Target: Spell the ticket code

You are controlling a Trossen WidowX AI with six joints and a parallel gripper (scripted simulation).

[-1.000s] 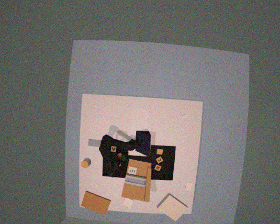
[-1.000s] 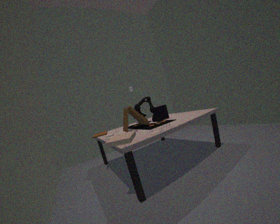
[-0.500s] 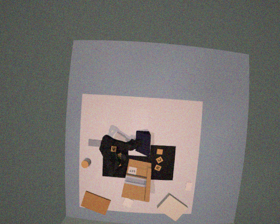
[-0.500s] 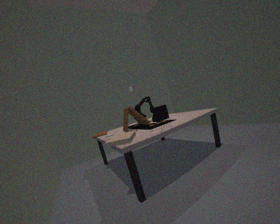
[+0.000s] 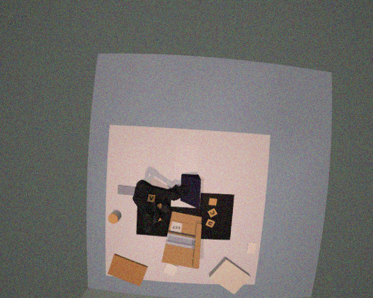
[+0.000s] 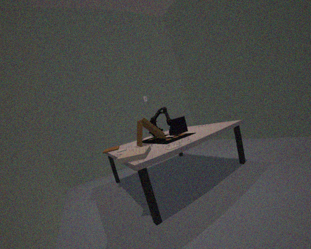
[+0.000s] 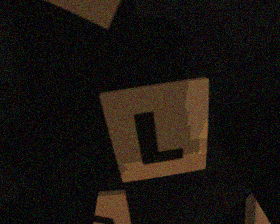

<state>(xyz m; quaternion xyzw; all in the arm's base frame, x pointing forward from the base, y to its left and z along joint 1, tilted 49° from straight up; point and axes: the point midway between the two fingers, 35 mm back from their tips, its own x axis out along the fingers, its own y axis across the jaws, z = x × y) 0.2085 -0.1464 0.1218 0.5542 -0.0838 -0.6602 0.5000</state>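
Now: gripper tip 15 cm to the right of the white ticket, 9 cm below it and 9 cm short of it. Round my gripper tip: grey block: 28 cm to the right, 10 cm behind; then black mat: 20 cm to the left; then letter tile: right at my gripper tip.
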